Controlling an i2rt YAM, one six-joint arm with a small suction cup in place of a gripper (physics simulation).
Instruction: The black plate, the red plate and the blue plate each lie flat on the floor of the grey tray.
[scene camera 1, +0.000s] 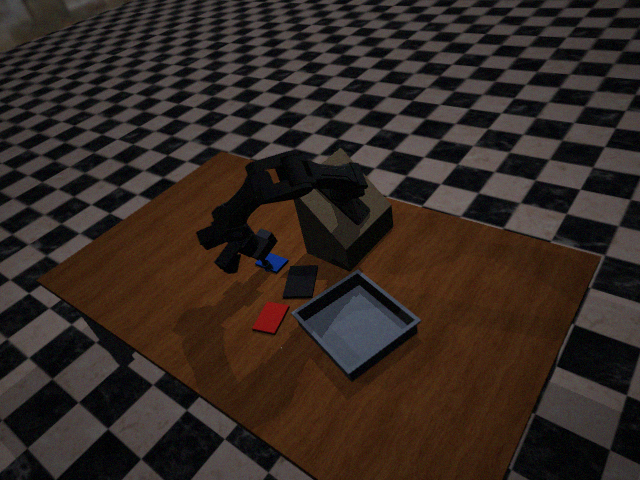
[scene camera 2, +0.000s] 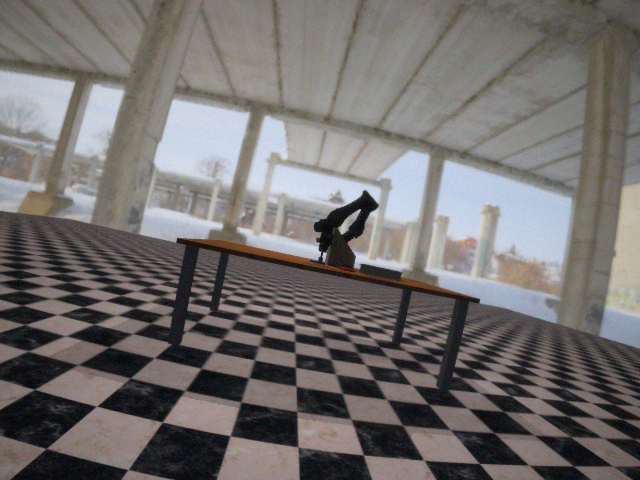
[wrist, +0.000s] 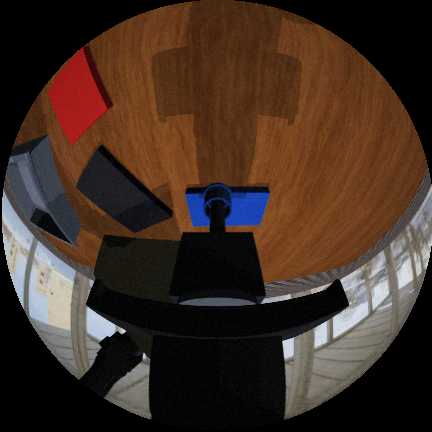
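Pixels of known places: hand, tool point: (scene camera 1: 270, 269) (scene camera 2: 319, 263) (wrist: 217, 190); arm's base, link origin: (scene camera 1: 339, 195) (scene camera 2: 342, 240).
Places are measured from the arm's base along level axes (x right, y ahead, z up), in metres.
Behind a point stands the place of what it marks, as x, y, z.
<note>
The blue plate (scene camera 1: 277, 262) @[0.138, 0.182, -0.165] (wrist: 250, 209) @[0.187, 0.188, -0.165] is at table level on the wooden table, left of the arm's base. My suction cup (scene camera 1: 266, 264) @[0.150, 0.209, -0.175] (wrist: 217, 197) sits on its top face near the middle and grips it; I cannot tell whether the plate is clear of the table. The black plate (scene camera 1: 300, 281) @[0.024, 0.217, -0.165] (wrist: 116, 189) @[0.037, 0.231, -0.165] lies flat on the table just beside it. The red plate (scene camera 1: 270, 317) @[0.020, 0.364, -0.165] (wrist: 74, 100) @[0.027, 0.352, -0.164] lies flat further towards the front. The grey tray (scene camera 1: 361, 325) @[-0.214, 0.273, -0.171] (wrist: 31, 181) @[-0.234, 0.301, -0.172] (scene camera 2: 381, 270) @[-0.171, 0.386, -0.137] stands to the right of both plates, with nothing in it.
The arm's tan pedestal block (scene camera 1: 335, 227) @[-0.036, 0.087, -0.042] (scene camera 2: 340, 253) @[0.017, 0.107, -0.091] stands just behind the plates and the tray. The wooden table (scene camera 1: 465, 310) @[-0.425, 0.110, -0.174] (scene camera 2: 248, 250) @[0.557, 0.373, -0.174] stands on dark legs over a checkered floor. The table edge runs close behind the pedestal.
</note>
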